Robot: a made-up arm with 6 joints.
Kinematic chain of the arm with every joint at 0, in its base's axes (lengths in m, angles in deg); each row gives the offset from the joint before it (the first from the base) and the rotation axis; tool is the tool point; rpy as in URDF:
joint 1: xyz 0 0 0.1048 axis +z
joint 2: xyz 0 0 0 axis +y
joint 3: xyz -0.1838 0 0.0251 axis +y
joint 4: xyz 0.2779 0 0.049 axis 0.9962 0 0.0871
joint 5: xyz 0 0 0 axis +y
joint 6: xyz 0.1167 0 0.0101 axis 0.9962 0 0.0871
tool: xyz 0 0 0 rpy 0 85 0
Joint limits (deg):
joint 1: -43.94..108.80
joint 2: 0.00..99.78
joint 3: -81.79..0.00
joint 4: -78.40..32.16
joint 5: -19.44..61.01
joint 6: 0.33..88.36
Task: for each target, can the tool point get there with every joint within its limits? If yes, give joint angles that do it. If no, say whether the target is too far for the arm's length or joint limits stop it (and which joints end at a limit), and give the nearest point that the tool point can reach.
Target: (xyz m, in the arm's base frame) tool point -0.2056 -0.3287 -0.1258
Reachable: no: joint limits stop it (at a limit: joint 1, joint 2, joint 4, joint 5) | nearest point -0.0150 -0.1250 -0.0556 | short by 0.288 m
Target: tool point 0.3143 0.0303 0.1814
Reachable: yes | joints 19.41 73.83 -56.59 -52.45 54.75 60.22
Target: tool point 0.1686 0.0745 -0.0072
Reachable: yes | joints 30.35 58.66 -11.19 -19.57 32.20 81.00
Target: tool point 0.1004 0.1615 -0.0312
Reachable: yes | joints 78.89 78.58 -14.55 -68.00 38.34 38.56
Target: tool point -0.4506 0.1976 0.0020
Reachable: no: joint limits stop it (at a limit: joint 1, joint 2, joint 4, joint 5) | nearest point -0.1475 0.2639 0.0373 | short by 0.312 m
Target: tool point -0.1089 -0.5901 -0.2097
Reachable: no: too far | nearest point 0.0905 -0.2256 -0.0143 | short by 0.459 m
